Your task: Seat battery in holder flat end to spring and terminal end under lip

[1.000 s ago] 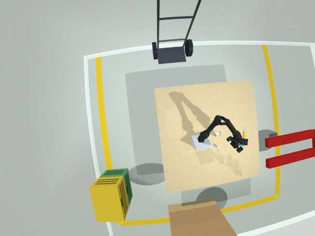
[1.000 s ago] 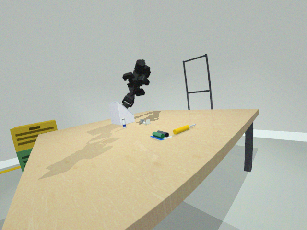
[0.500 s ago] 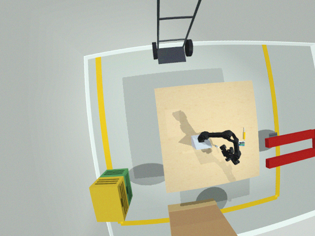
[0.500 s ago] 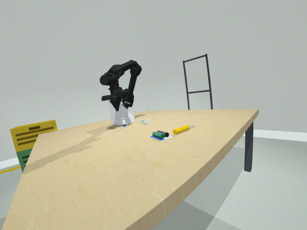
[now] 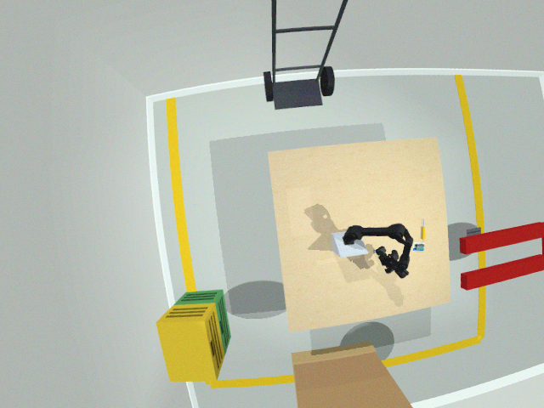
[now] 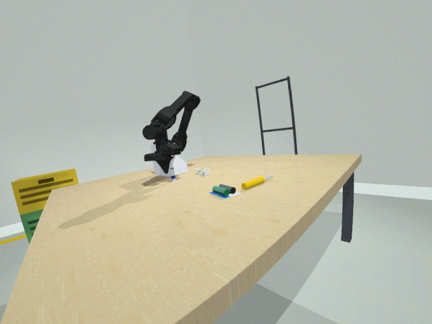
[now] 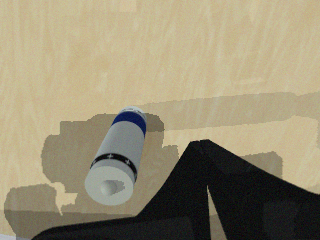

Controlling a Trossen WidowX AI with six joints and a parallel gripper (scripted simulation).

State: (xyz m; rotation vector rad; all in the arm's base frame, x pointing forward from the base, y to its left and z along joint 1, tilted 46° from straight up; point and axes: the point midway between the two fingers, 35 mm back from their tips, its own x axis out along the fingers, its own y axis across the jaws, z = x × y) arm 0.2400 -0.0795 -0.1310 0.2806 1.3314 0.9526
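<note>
The battery lies 40 mm to the left of my gripper tip, 10 mm below it and 10 mm behind it. The rest, counted from my gripper tip: yellow-handled screwdriver: 390 mm ahead, 160 mm to the left, 30 mm below.
</note>
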